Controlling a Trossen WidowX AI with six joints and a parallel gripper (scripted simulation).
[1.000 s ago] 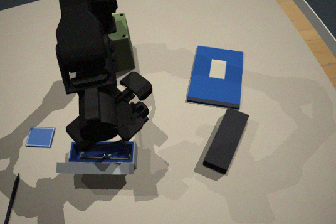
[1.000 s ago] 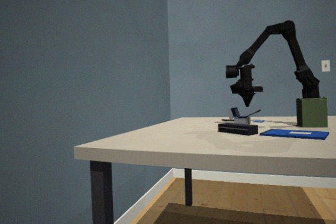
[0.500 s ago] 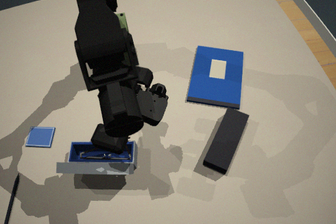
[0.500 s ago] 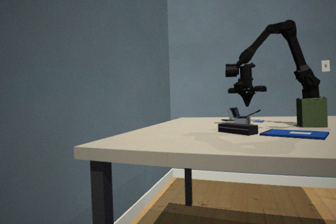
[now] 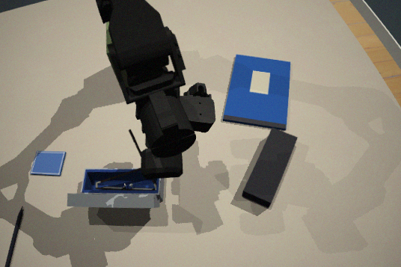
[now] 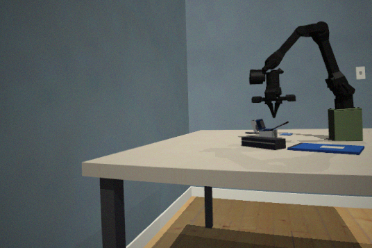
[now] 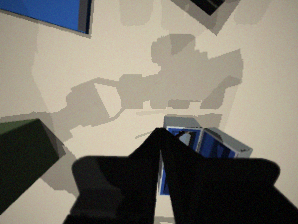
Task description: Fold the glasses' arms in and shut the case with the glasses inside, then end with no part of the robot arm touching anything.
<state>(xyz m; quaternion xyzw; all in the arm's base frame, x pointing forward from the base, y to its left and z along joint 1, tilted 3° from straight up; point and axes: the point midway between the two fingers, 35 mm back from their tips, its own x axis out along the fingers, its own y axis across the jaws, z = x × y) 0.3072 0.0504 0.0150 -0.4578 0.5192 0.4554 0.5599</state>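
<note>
Right now the glasses case is 12 cm to the right of my hand, 9 cm below it and 5 cm ahead of it. Also, from my hand: small blue square (30 cm to the right, 13 cm below, 8 cm behind); black box (19 cm to the left, 12 cm below, 6 cm ahead).
</note>
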